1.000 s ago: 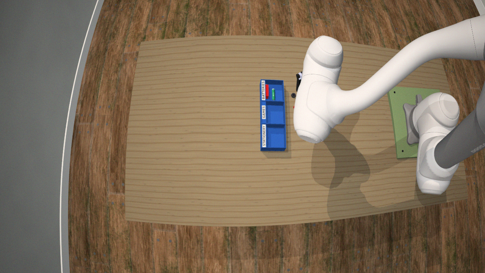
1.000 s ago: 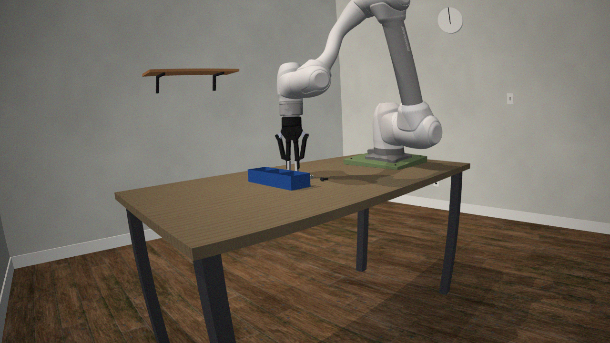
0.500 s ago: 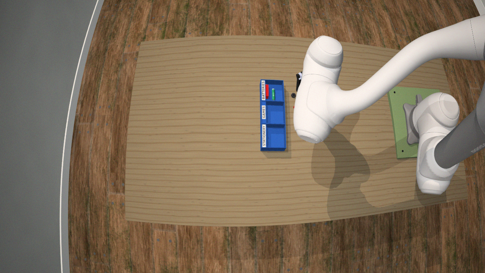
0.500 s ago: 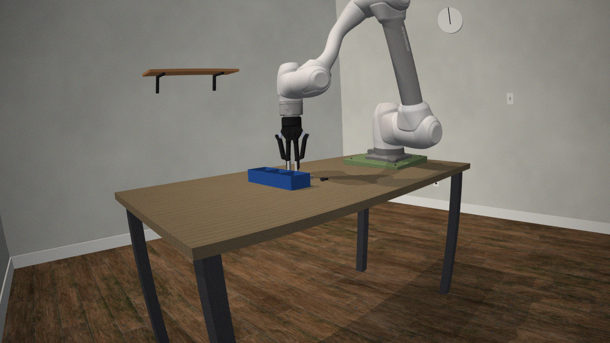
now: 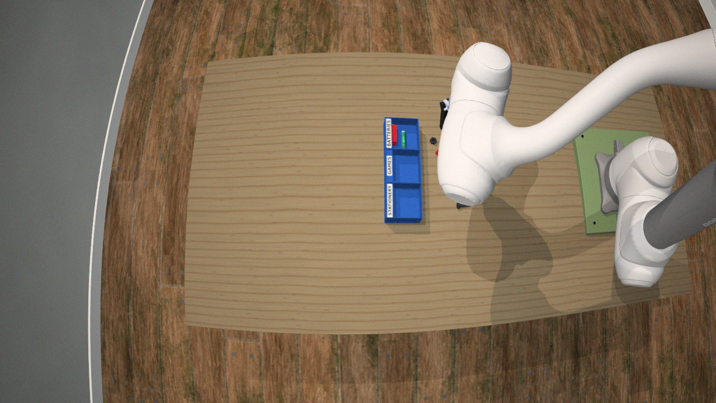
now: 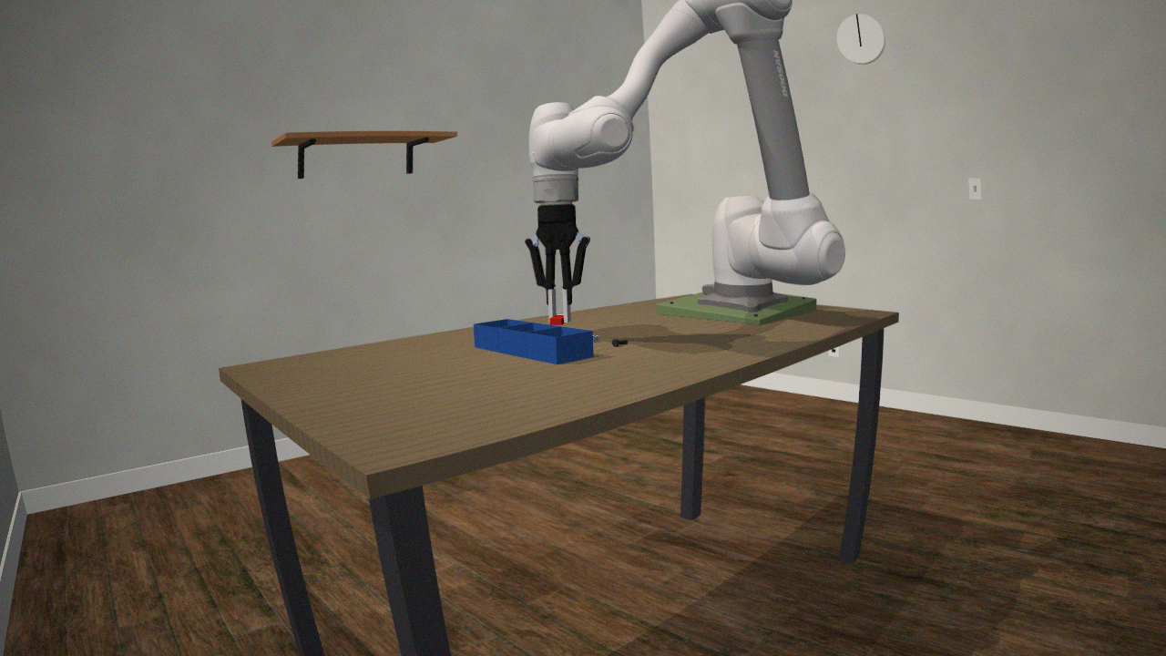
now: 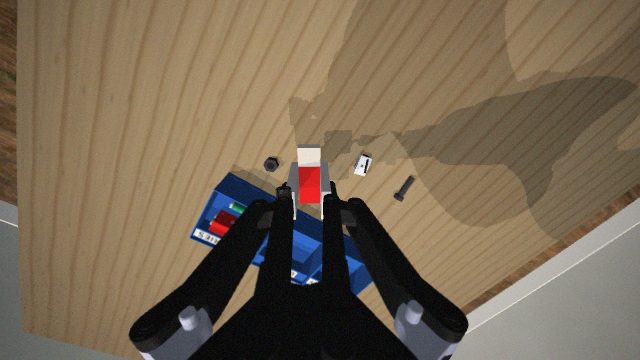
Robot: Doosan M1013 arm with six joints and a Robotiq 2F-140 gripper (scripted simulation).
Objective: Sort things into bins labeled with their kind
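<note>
The white tile is 60 mm to the left of my hand, 60 mm below it and 40 mm behind it. Round my hand: white eraser 30 mm below, 10 mm behind; then black nut 70 mm below, 40 mm to the right, 30 mm ahead; then green battery 110 mm ahead, 60 mm below, 30 mm to the right.
</note>
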